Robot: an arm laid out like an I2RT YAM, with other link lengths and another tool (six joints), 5 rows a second.
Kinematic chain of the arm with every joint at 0, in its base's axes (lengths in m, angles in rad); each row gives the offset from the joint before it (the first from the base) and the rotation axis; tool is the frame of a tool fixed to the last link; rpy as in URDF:
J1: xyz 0 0 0.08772 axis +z
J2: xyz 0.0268 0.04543 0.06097 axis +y
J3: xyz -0.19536 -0.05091 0 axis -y
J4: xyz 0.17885 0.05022 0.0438 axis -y
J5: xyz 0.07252 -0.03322 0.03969 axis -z
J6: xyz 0.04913 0 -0.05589 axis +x
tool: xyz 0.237 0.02 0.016 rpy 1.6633 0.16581 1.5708
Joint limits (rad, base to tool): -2.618..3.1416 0..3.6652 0..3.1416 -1.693..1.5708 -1.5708..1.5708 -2.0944..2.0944
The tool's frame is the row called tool.
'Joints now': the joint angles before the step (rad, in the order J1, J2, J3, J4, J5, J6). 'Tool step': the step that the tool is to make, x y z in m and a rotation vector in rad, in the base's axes. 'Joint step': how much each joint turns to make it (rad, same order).
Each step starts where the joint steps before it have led.
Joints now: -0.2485 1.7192 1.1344 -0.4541 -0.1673 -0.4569
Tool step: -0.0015 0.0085 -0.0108 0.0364 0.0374 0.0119
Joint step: -0.0001 0.0653 0.0467 -0.0262 -0.0286 0.0023
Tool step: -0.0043 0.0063 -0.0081 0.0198 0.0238 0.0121
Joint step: 0.0009 0.0294 0.0077 -0.0070 -0.0170 -0.0040
